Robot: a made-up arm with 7 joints.
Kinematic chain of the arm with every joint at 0, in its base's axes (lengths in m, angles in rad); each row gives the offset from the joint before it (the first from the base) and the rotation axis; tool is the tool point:
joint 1: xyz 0 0 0.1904 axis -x
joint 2: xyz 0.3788 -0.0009 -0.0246 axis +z
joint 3: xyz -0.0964 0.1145 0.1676 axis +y
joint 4: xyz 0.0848 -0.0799 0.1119 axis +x
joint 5: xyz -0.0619 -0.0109 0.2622 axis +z
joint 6: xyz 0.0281 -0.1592 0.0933 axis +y
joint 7: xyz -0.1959 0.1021 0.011 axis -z
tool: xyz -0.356 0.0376 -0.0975
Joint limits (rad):
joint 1: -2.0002..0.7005
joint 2: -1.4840..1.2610
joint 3: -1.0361..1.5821
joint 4: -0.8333..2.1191
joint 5: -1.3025..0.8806
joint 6: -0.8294..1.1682
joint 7: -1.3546..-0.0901
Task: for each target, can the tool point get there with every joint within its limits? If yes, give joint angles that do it. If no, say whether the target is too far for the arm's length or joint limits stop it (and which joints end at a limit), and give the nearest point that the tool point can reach.
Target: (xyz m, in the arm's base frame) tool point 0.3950 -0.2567 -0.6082
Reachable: yes | joints -1.7716 0.2521 0.2436 0.7765 0.3738 0.8764 -1.0301
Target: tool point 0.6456 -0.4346 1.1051
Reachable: yes | joints -0.4114 0.6200 0.6556 0.0295 0.2394 0.9747 -0.2290
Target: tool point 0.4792 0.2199 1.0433
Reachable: yes | joints -0.0916 -0.0758 0.9628 -0.1517 -0.6711 0.3455 -0.3249
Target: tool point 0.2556 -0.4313 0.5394
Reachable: yes | joints -0.0041 0.6031 1.0416 0.9174 0.2642 -0.3226 -0.7088
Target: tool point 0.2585 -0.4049 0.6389
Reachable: yes | joints -0.1543 -0.9293 1.1770 -0.3778 0.1274 -0.3326 -1.1598
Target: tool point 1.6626 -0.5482 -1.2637
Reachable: no: too far | nearest point 0.9367 -0.3426 -0.6084 | short by 0.999 m
